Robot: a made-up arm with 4 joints.
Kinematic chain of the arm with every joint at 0, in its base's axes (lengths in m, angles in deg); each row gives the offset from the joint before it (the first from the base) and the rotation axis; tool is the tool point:
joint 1: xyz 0 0 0.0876 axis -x
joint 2: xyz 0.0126 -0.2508 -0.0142 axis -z
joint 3: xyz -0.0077 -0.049 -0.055 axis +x
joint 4: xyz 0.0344 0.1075 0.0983 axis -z
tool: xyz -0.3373 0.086 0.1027
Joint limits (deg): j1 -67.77..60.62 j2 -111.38..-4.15 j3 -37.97..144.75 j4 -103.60..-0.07
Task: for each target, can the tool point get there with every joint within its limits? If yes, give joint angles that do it. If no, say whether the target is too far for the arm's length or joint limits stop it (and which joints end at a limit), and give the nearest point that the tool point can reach.
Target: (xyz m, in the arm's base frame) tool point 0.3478 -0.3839 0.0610
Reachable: yes | joints -0.40 -102.62 42.27 -62.94
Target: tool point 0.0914 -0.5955 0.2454
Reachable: yes | joints 23.58 -51.04 63.22 -57.05
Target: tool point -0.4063 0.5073 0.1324
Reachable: no: joint limits stop it (at a limit: joint 1, joint 2, joint 4) | nearest point -0.3081 0.0494 0.2584 | short by 0.485 m
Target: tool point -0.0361 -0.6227 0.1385
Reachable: yes | joints 23.01 -40.17 100.33 -49.44
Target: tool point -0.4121 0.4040 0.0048
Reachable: no: joint limits stop it (at a limit: joint 1, joint 2, joint 3, joint 4) | nearest point -0.3137 0.0096 0.0329 | short by 0.407 m
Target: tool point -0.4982 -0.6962 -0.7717
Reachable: no: too far | nearest point -0.2211 -0.4058 -0.4132 | short by 0.538 m
